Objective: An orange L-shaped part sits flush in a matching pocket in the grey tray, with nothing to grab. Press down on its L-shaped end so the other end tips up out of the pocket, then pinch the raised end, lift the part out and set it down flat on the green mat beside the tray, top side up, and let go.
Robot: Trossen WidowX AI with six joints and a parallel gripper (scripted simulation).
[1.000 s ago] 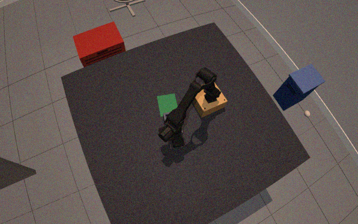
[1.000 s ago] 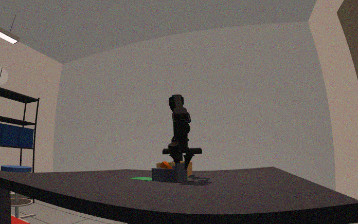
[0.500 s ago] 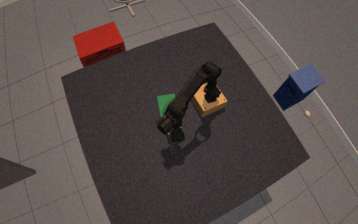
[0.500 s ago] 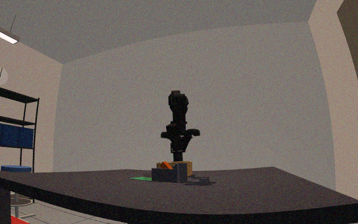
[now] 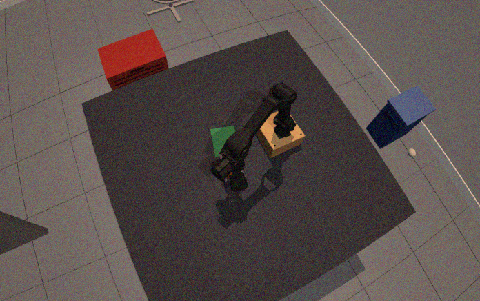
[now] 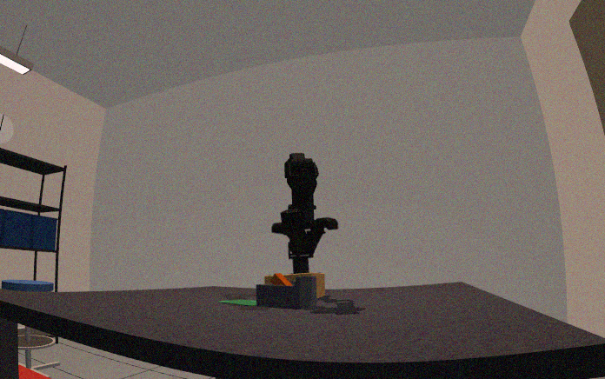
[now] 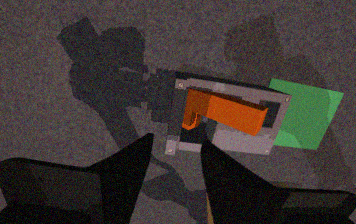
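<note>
My gripper tip is now 100 mm above the orange L-shaped part, 40 mm to the left of it and 20 mm past it.
</note>
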